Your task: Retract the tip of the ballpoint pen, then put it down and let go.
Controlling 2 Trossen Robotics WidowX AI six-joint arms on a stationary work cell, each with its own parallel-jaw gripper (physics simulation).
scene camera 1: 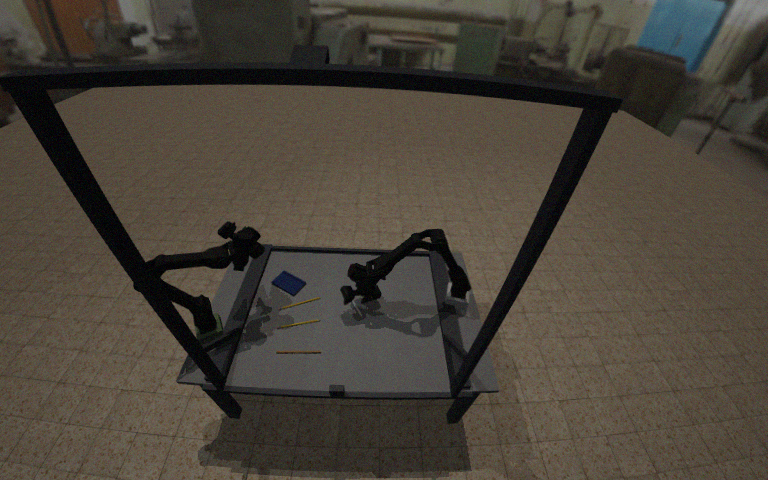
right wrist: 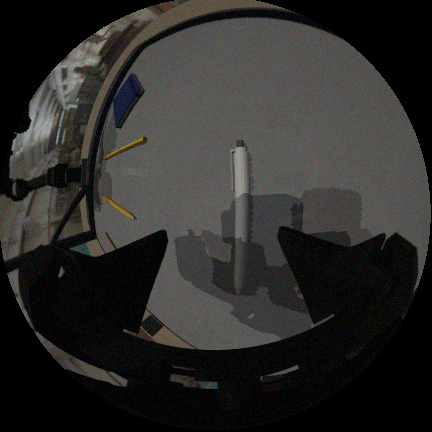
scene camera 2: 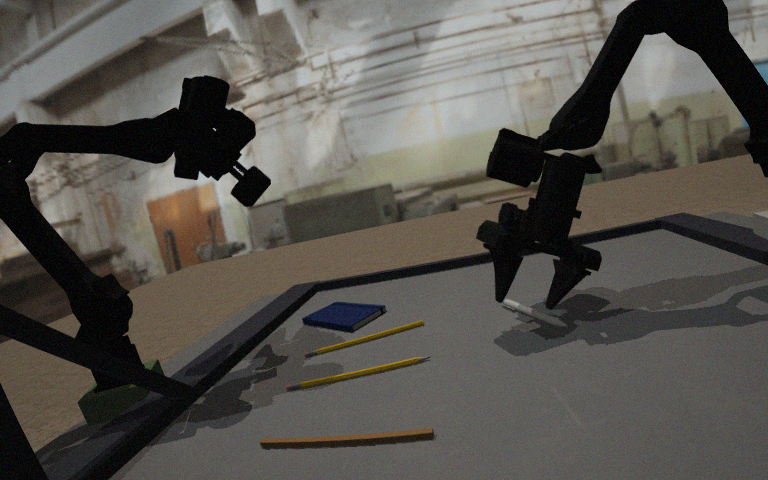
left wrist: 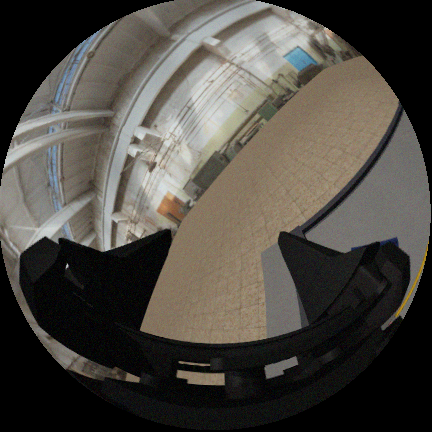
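Pixels of known places: left gripper, between the fingertips: [scene camera 2: 235, 167] [left wrist: 226, 236]; right gripper, between the fingertips: [scene camera 1: 353, 303] [right wrist: 223, 234] [scene camera 2: 524, 305]; left arm's base, origin of its link: [scene camera 1: 207, 325] [right wrist: 79, 173]; right arm's base, origin of its link: [scene camera 1: 458, 292].
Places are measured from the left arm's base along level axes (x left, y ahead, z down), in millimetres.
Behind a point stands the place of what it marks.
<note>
A white ballpoint pen [scene camera 1: 355, 307] {y 593, x -181, z 31 mm} [scene camera 2: 532, 313] {y 595, x -174, z 32 mm} [right wrist: 241, 172] {y 603, x -121, z 29 mm} lies on the grey table [scene camera 1: 390, 362] {y 593, x -475, z 40 mm} [scene camera 2: 509, 418] {y 439, x -326, z 40 mm}. In the right wrist view its dark button end points up the picture, its clip is on the left side, and its pointed end is in shadow; I cannot tell whether the tip is out. My right gripper [scene camera 2: 524, 303] {y 590, x -165, z 20 mm} [right wrist: 223, 234] {y 590, x -165, z 20 mm} is open and empty, pointing down close above the pen, with the pen showing between its fingers in the wrist view. My left gripper [left wrist: 226, 236] {y 259, x 177, z -283 mm} is open and empty, raised over the left edge of the table, far from the pen.
A blue notebook [scene camera 1: 288, 283] {y 377, x 88, z 28 mm} [scene camera 2: 344, 315] {y 380, x 76, z 28 mm} [right wrist: 128, 100] {y 420, x 52, z 28 mm} lies at the table's back left. Two yellow pencils [scene camera 2: 365, 338] {y 385, x -43, z 34 mm} [scene camera 2: 359, 373] {y 347, x -143, z 35 mm} and an orange-brown stick [scene camera 1: 298, 352] {y 295, x -265, z 35 mm} [scene camera 2: 346, 438] {y 300, x -266, z 33 mm} lie left of the pen. Dark frame posts [scene camera 1: 538, 243] {y 716, x -708, z -725 mm} stand at the table's sides.
</note>
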